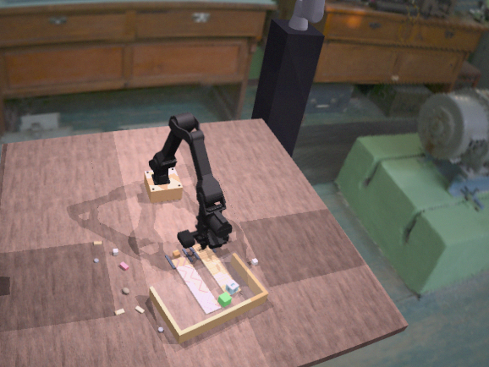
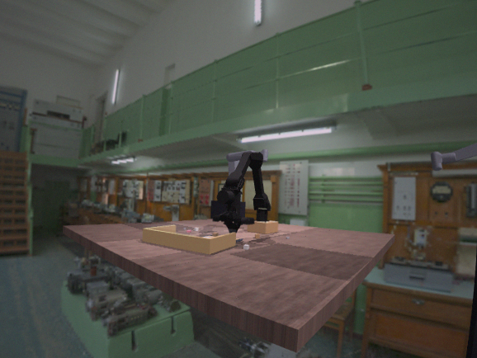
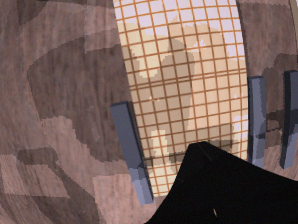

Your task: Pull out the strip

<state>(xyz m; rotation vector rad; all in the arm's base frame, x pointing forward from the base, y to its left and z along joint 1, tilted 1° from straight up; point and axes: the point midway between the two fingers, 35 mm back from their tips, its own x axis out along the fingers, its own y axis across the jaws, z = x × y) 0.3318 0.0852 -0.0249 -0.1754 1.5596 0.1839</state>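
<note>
My gripper tip is 9 cm short of the tan grid-patterned strip and 2 cm to the right of it. Also, from my gripper tip: labelled cube 19 cm ahead, 4 cm to the left, 1 cm above.
</note>
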